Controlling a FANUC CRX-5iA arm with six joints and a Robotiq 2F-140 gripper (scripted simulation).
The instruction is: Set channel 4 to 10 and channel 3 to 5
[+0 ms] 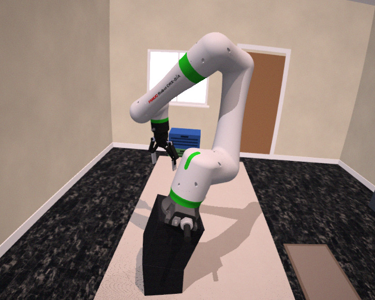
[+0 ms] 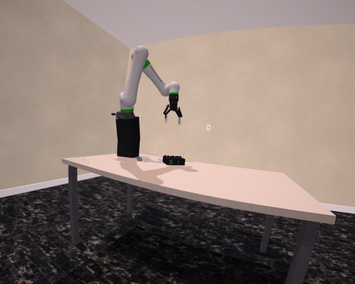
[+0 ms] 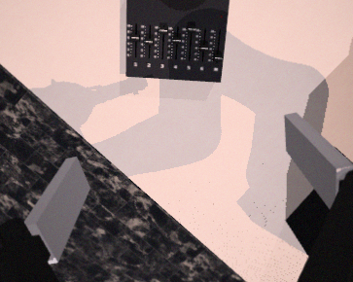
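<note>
The channel 3 fader cap is 30 cm below my hand, 8 cm ahead of it and 6 cm to the right of it. From my hand the other things lie so: channel 4 fader cap 30 cm below, 6 cm to the right, 5 cm ahead; then channel 2 fader cap 30 cm below, 8 cm ahead, 3 cm to the right; then channel 6 fader cap 30 cm below, 8 cm to the right, 1 cm ahead.
</note>
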